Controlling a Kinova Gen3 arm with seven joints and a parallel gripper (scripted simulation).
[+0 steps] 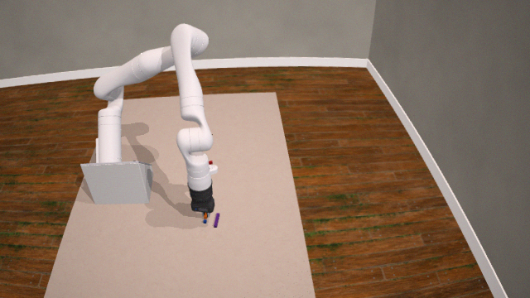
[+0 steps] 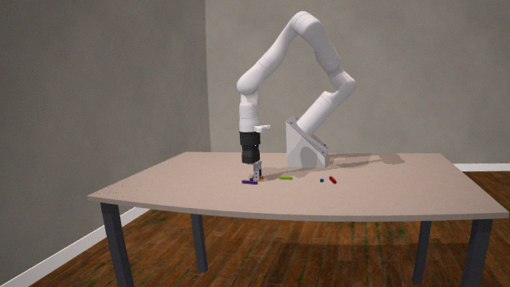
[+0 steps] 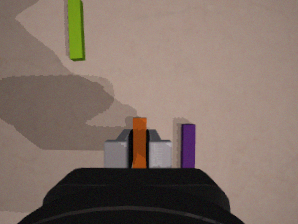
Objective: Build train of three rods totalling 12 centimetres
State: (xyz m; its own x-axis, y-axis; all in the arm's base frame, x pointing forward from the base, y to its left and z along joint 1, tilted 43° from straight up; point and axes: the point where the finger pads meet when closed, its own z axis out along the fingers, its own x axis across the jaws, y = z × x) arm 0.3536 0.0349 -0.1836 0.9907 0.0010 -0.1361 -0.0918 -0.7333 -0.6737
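The purple rod is 40 mm ahead of my hand, 20 mm to the right of it and 20 mm below it. The rest, counted from my hand: orange rod: 10 mm below; then lime rod: 100 mm to the left, 40 mm behind, 20 mm below; then red rod: 280 mm to the left, 40 mm behind, 20 mm below.
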